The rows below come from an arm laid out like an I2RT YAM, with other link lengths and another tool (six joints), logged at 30 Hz.
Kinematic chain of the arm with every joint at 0, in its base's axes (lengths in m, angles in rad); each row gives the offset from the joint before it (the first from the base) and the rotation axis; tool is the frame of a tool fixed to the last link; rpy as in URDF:
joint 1: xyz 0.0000 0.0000 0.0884 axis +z
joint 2: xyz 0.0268 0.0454 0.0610 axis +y
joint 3: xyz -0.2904 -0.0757 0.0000 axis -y
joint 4: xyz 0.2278 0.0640 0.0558 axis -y
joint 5: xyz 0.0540 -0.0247 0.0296 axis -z
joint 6: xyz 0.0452 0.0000 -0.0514 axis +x
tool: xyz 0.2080 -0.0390 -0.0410 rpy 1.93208 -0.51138 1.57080
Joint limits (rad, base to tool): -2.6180..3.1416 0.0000..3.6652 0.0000..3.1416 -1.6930..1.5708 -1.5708..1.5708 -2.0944..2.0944
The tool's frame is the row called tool.
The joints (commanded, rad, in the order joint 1, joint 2, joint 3, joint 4, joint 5, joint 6), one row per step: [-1.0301 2.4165 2.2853 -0.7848 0.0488 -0.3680]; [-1.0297 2.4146 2.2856 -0.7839 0.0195 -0.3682]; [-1.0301 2.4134 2.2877 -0.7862 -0.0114 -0.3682]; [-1.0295 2.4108 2.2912 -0.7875 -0.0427 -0.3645]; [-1.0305 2.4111 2.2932 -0.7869 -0.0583 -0.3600]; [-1.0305 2.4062 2.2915 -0.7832 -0.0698 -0.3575]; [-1.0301 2.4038 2.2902 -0.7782 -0.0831 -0.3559]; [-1.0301 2.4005 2.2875 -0.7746 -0.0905 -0.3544]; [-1.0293 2.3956 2.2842 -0.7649 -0.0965 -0.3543]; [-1.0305 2.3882 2.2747 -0.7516 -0.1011 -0.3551]
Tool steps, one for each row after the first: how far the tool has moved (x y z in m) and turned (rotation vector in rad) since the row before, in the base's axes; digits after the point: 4 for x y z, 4 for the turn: [0.0073 0.0026 0.0000 0.0092 -0.0214 0.0184]; [0.0070 0.0031 -0.0001 0.0117 -0.0215 0.0185]; [0.0079 0.0032 0.0015 0.0099 -0.0255 0.0169]; [0.0034 0.0011 0.0001 0.0060 -0.0140 0.0051]; [0.0031 0.0007 0.0025 -0.0003 -0.0125 0.0052]; [0.0039 0.0007 0.0014 0.0007 -0.0128 0.0075]; [0.0019 0.0005 0.0013 0.0000 -0.0078 0.0035]; [0.0029 -0.0008 0.0031 -0.0073 -0.0098 0.0045]; [0.0012 -0.0012 0.0029 -0.0081 -0.0084 0.0024]
